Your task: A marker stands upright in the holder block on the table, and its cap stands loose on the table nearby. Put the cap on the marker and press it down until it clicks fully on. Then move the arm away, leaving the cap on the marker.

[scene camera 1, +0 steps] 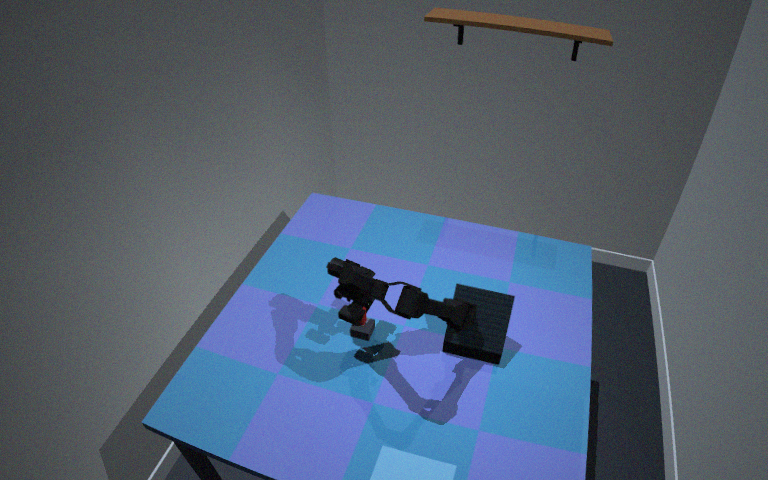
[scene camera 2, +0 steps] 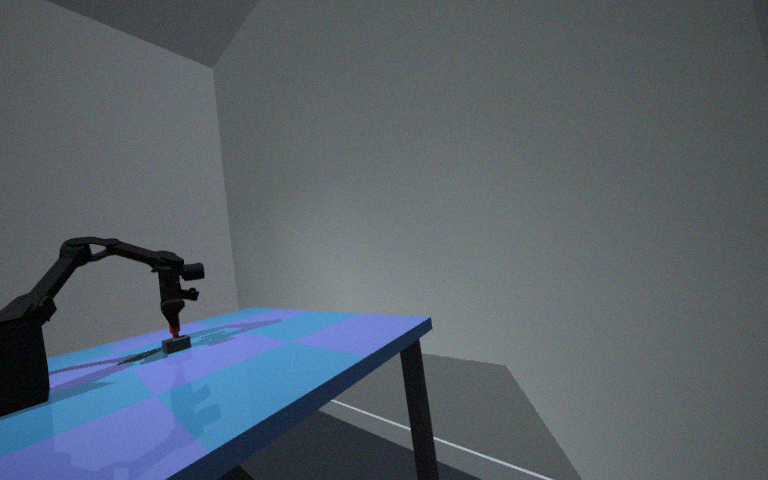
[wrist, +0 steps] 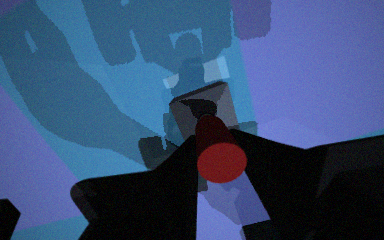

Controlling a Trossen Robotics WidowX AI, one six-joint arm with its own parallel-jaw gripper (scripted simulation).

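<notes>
It is my gripper (scene camera 2: 174,327) that I see here, and it carries a red cap. I can see the gripper in scene camera 1 (scene camera 1: 362,316) too, and also in the wrist view (wrist: 212,137).
</notes>
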